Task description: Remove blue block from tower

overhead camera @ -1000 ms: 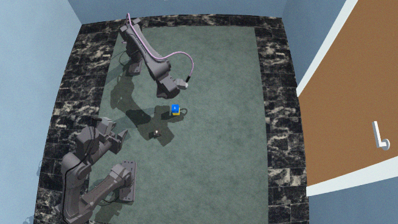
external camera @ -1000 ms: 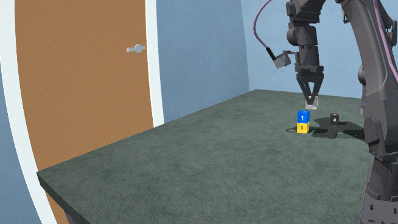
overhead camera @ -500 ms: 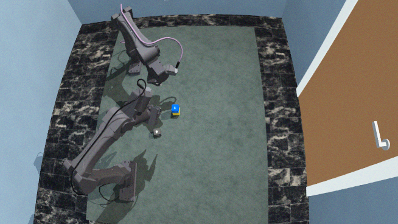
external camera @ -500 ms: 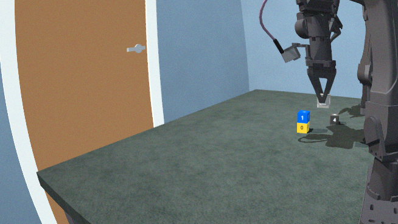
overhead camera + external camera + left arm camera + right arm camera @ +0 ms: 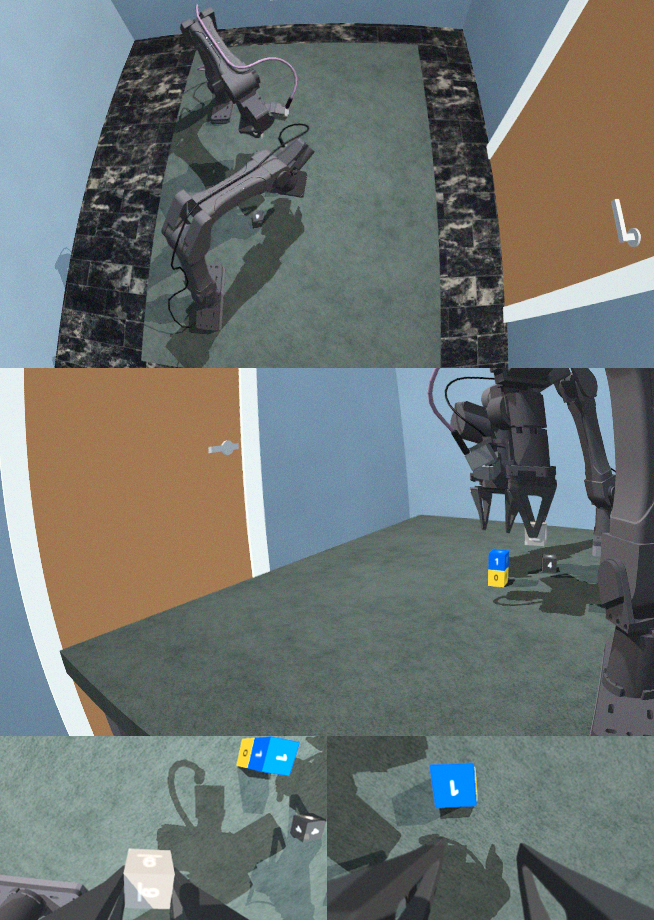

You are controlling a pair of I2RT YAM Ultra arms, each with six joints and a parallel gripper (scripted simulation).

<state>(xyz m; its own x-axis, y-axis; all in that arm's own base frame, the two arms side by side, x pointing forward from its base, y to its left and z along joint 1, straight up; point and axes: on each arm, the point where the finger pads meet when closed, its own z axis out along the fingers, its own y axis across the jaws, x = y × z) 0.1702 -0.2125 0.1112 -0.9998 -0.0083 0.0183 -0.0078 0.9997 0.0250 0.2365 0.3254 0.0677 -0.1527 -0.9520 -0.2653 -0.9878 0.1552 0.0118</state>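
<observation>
The blue block showing 1 lies 2 cm behind my right hand, 5 cm to the left of it and 5 cm below it. Round my right hand: yellow block marked 0: 2 cm behind, 4 cm to the left, 8 cm below; then white block: 10 cm behind, 17 cm to the left, 3 cm above; then small dark block showing 4: 11 cm behind, 6 cm to the right, 8 cm below.
My left hand is right at the white block. The rest, counted from my left hand: yellow block marked 0 (8 cm ahead, 12 cm to the right, 11 cm below); blue block showing 1 (8 cm ahead, 12 cm to the right, 8 cm below); small dark block showing 4 (1 cm behind, 23 cm to the right, 11 cm below).
</observation>
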